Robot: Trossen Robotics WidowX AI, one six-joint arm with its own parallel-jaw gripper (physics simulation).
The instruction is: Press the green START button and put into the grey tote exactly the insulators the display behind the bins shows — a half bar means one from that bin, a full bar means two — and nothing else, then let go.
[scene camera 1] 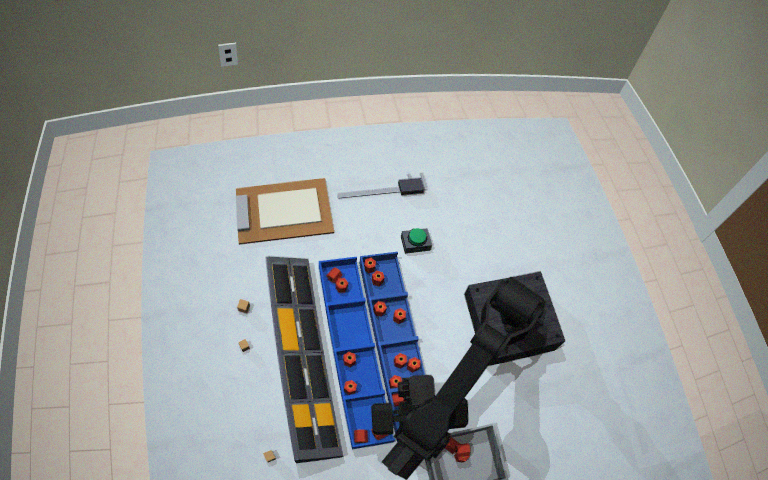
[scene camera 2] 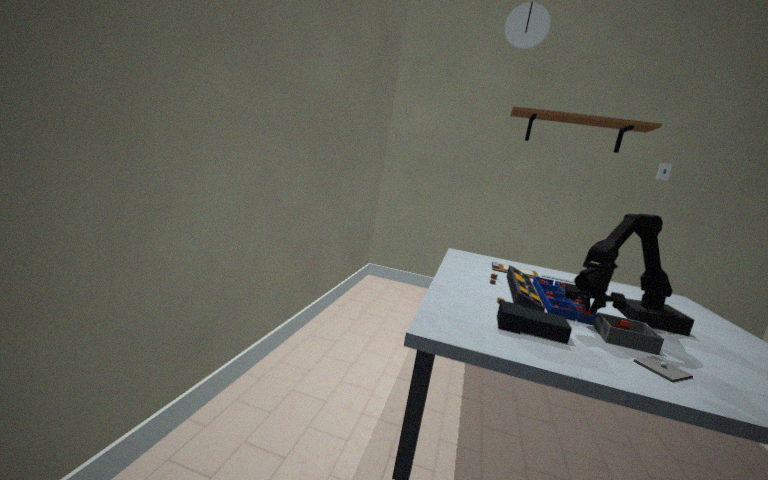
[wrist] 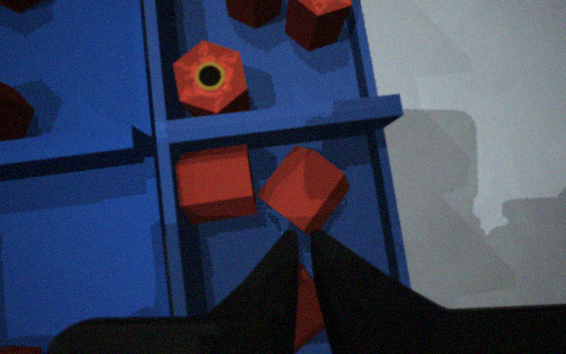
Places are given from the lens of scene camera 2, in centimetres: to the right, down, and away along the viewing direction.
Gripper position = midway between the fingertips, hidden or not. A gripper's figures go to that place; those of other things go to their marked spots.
my gripper (scene camera 2: 588,313): 75, 27, 127
grey plate (scene camera 2: 672,373): 78, 36, 92
